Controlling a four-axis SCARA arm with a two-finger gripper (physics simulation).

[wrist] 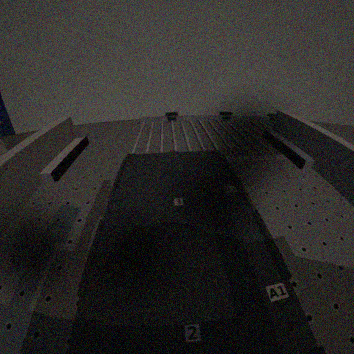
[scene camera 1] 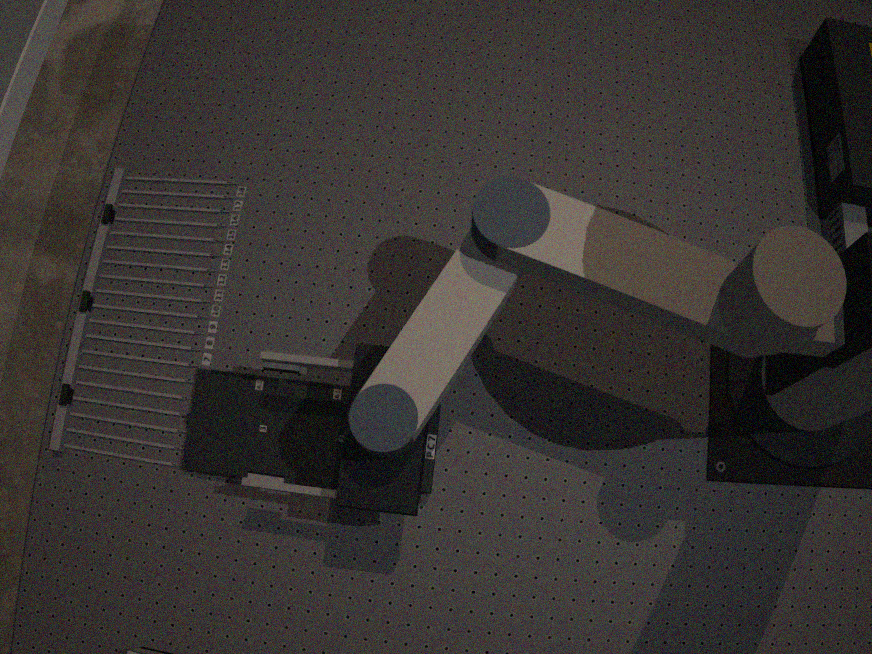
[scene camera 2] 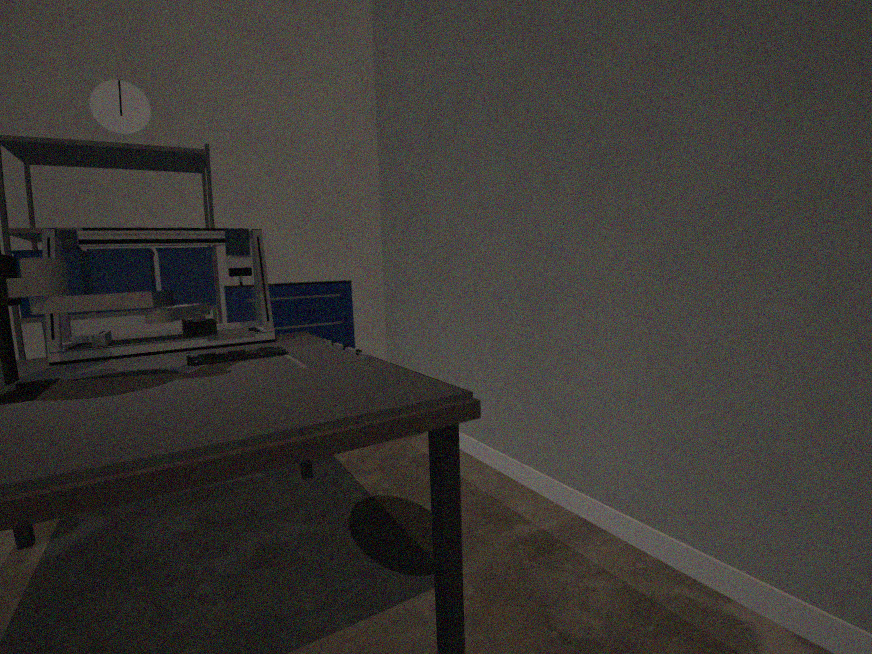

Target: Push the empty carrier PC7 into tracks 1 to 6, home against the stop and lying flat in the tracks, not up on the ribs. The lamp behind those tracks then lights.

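Where they show: gripper, between the fingertips: (wrist: 177,122) (scene camera 1: 252,418) (scene camera 2: 251,331); arm's base, origin of its link: (scene camera 1: 802,380).
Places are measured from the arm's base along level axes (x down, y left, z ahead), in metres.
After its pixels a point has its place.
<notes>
The carrier PC7 (scene camera 1: 221,429) @(x -0.023, y 0.148, z 0.777 m) (wrist: 150,200) @(x -0.024, y 0.166, z 0.724 m) is a dark flat plate, its PC7 label at its right end in scene camera 1. Its left end lies over the right ends of the lowest tracks (scene camera 1: 126,413) @(x -0.013, y 0.145, z 0.920 m), well short of the pale stop rail (scene camera 1: 98,256) @(x -0.029, y -0.069, z 1.010 m). Whether it lies in the tracks or on the ribs cannot be told. The lamp (scene camera 1: 66,394) @(x -0.034, y 0.135, z 1.008 m) (wrist: 171,115) @(x -0.023, y 0.135, z 1.007 m) behind those tracks is dark. My gripper (scene camera 1: 252,420) @(x -0.100, y 0.140, z 0.716 m) (wrist: 177,122) @(x -0.100, y 0.140, z 0.716 m) is open, one pale finger beyond each long side of the carrier, with gaps. The arm and gripper body hide part of the carrier's right end.
Higher-numbered tracks continue up beside the carrier, with two more dark lamps (scene camera 1: 85,301) @(x -0.034, y 0.001, z 1.010 m) (scene camera 1: 107,213) @(x -0.035, y -0.135, z 1.010 m) behind. The arm's black base plate (scene camera 1: 725,450) @(x -0.013, y 0.108, z 0.123 m) and a dark box (scene camera 1: 820,91) @(x -0.071, y -0.444, z -0.034 m) stand at the right. An upright frame (scene camera 2: 259,302) @(x -0.187, y 0.489, z 0.804 m) and a blue cabinet (scene camera 2: 313,309) show in scene camera 2.
</notes>
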